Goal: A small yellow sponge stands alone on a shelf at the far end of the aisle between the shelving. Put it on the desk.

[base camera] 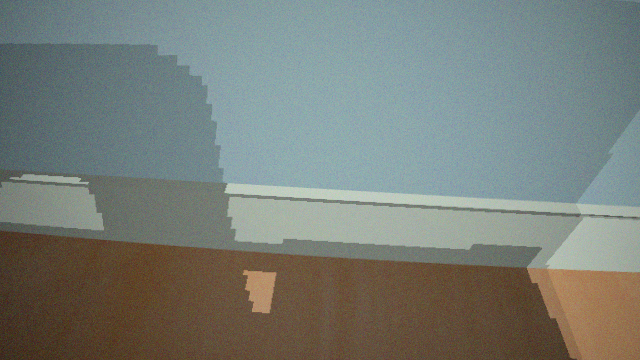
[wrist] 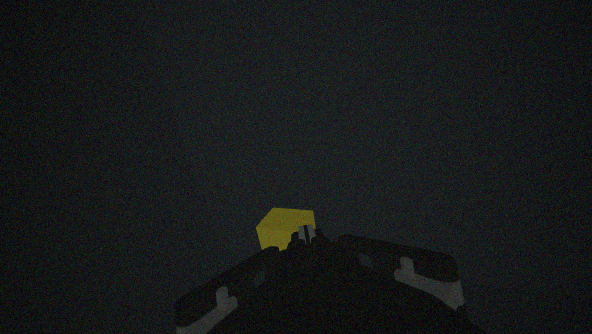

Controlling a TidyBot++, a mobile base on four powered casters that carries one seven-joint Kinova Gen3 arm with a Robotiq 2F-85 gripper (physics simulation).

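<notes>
The yellow sponge shows in the wrist view, low and a little left of the middle, against a very dark surface. My gripper is shut, its two fingertips together with nothing between them. The fingertips overlap the lower right part of the sponge in the view, and the gripper hides the sponge's lower edge. Whether the fingertips touch it I cannot tell. The sponge, the gripper and the desk do not show in the base camera view.
The base camera view shows a blue-grey wall, a pale baseboard along its foot, and a brown floor with shadows and lit patches. The surroundings in the wrist view are too dark to make out.
</notes>
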